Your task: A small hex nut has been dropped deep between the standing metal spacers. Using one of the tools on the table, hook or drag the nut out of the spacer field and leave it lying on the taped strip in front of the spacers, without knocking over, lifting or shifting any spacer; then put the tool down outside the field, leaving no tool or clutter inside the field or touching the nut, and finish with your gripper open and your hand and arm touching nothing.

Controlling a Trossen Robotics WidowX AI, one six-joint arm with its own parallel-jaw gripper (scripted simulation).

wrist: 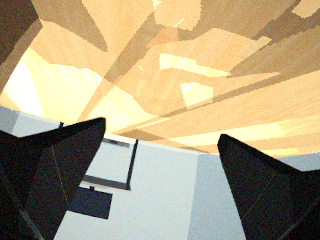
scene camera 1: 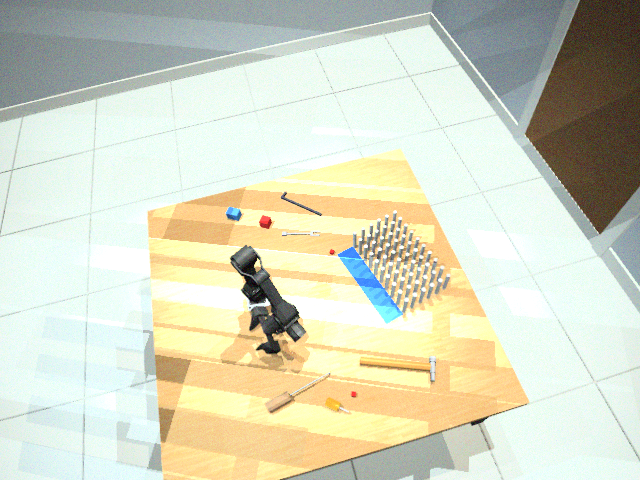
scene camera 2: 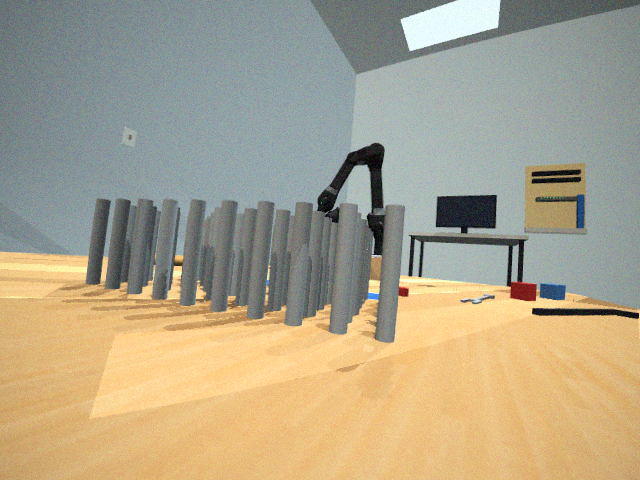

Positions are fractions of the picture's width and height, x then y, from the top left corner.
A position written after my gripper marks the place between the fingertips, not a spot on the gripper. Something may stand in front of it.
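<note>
On scene camera 1 you'd see my gripper (scene camera 1: 0.39,0.71), which is open and holds nothing, and there's a blue taped strip (scene camera 1: 0.60,0.63) as well. The wrist view shows my gripper (wrist: 0.51,0.55) too.
</note>
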